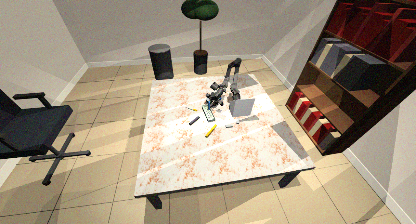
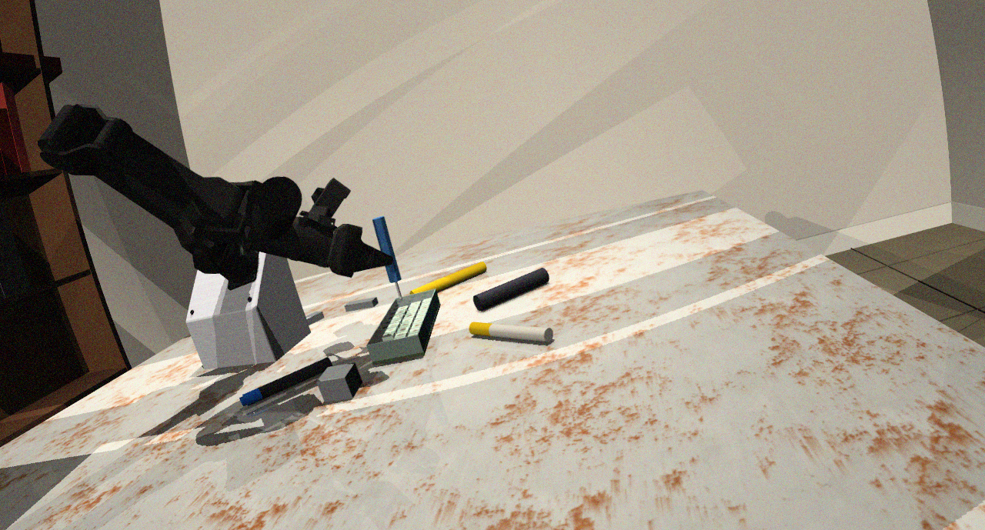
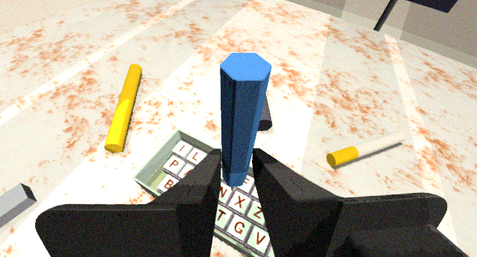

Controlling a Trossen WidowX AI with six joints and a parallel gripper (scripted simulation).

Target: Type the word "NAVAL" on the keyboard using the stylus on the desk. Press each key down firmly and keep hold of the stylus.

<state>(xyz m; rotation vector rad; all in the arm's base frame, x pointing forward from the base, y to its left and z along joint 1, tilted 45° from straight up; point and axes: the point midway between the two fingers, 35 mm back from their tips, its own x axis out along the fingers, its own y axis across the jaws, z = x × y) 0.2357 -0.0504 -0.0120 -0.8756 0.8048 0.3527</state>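
Now: the dark cylinder 15 cm ahead of my gripper tip, 5 cm to the left of it and 9 cm below it. The rest, counted from my gripper tip: white-and-yellow marker (14 cm ahead, 10 cm to the right, 10 cm below); then blue stylus (2 cm below); then grey cube (4 cm behind, 19 cm to the right, 9 cm below).
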